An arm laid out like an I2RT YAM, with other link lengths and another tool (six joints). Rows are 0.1 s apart.
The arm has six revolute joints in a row. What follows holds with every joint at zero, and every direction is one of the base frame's. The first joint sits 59.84 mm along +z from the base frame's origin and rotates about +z. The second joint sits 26.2 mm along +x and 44.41 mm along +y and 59.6 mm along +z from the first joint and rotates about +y. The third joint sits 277.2 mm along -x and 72.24 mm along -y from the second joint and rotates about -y. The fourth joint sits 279.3 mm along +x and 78.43 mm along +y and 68.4 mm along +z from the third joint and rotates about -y. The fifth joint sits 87.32 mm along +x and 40 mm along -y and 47.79 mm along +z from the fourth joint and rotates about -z. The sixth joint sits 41.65 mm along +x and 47.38 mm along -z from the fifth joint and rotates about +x. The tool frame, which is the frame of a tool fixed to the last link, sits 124 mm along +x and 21 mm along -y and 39 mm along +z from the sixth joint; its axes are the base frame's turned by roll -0.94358, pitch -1.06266 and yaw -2.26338 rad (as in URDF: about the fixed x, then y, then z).
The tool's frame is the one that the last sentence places.
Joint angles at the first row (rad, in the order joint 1, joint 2, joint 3, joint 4, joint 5, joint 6):
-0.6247 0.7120 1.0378 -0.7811 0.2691 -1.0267
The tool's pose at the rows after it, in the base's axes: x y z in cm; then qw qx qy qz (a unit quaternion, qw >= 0):
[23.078, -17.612, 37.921, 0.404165, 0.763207, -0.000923, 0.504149]
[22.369, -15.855, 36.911, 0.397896, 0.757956, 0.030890, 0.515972]
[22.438, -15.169, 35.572, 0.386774, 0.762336, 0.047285, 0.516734]
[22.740, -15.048, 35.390, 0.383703, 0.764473, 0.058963, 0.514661]
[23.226, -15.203, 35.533, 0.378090, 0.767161, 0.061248, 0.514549]
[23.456, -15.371, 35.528, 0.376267, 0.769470, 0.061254, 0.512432]
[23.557, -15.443, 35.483, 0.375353, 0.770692, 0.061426, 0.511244]
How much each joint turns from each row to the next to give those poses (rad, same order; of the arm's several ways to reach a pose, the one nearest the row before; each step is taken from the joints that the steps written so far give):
-0.0056 -0.0660 -0.0366 0.0061 -0.0312 -0.0088
-0.0008 -0.0896 -0.0649 -0.0007 -0.0508 -0.0481
0.0000 -0.0309 -0.0412 -0.0019 -0.0308 -0.0213
-0.0001 0.0072 0.0000 0.0019 -0.0123 -0.0203
0.0001 0.0263 0.0157 0.0015 -0.0095 -0.0003
0.0000 0.0149 0.0076 0.0000 0.0000 0.0000
0.0000 0.0061 0.0023 0.0000 0.0000 -0.0004

